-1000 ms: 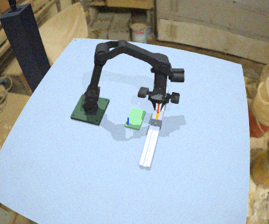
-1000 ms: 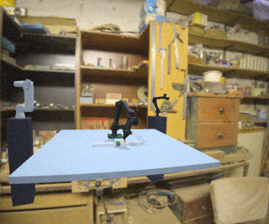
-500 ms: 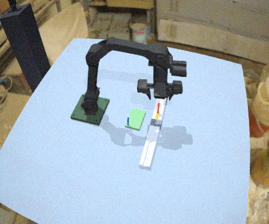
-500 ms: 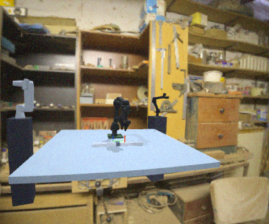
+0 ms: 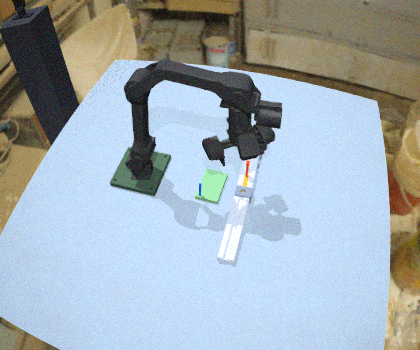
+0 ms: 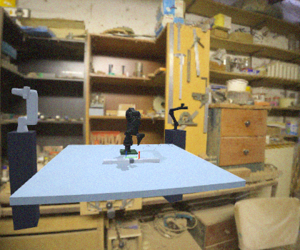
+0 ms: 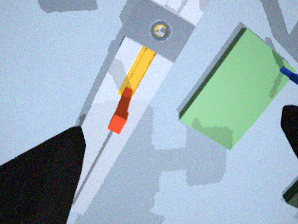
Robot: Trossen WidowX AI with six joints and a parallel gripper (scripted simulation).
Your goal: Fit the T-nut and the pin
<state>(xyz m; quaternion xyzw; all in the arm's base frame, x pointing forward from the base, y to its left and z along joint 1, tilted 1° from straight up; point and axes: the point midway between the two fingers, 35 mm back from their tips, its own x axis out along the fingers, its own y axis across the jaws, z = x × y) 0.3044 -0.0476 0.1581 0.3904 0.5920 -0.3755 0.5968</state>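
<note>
My gripper tip is now 11 cm past the blue pin, 11 cm above it and 3 cm to the left of it. Also, from my gripper tip: aluminum rail: 12 cm below, 3 cm to the right, 2 cm ahead; green tray: 13 cm below, 10 cm behind, 1 cm to the right.
</note>
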